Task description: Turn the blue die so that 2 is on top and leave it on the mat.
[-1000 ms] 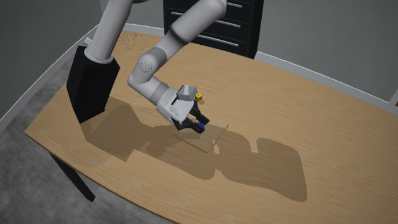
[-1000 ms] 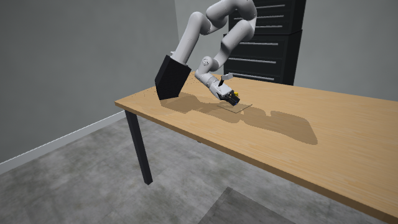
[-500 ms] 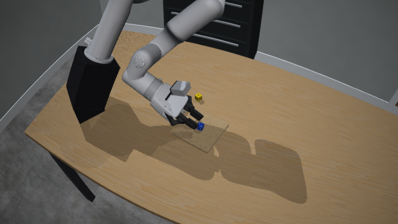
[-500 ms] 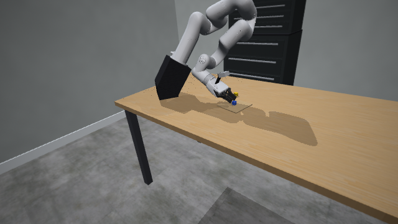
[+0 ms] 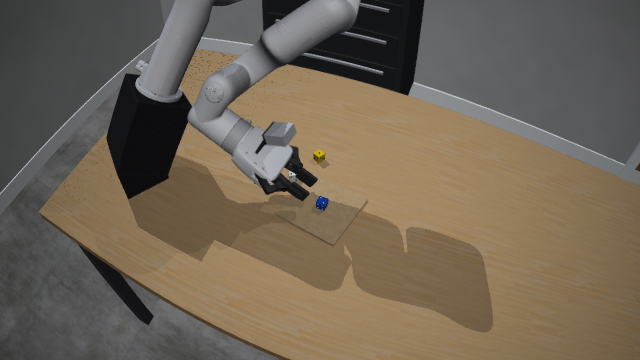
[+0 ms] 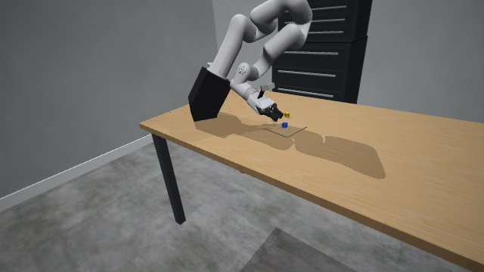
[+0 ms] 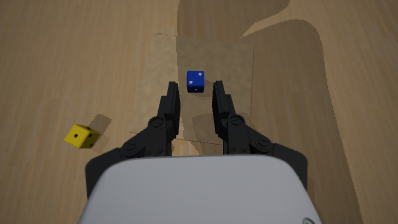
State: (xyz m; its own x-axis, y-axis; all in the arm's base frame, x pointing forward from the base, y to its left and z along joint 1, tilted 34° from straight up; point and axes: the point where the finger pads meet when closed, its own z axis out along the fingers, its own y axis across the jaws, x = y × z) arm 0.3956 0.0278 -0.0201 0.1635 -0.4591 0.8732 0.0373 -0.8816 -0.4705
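Right now my hand is 4 cm short of the blue die and 4 cm above it. Also, from my hand: white die: 5 cm to the left, 5 cm behind, 4 cm below; then yellow die: 13 cm to the left, 4 cm below, 2 cm behind; then mat: 5 cm below, 5 cm ahead.
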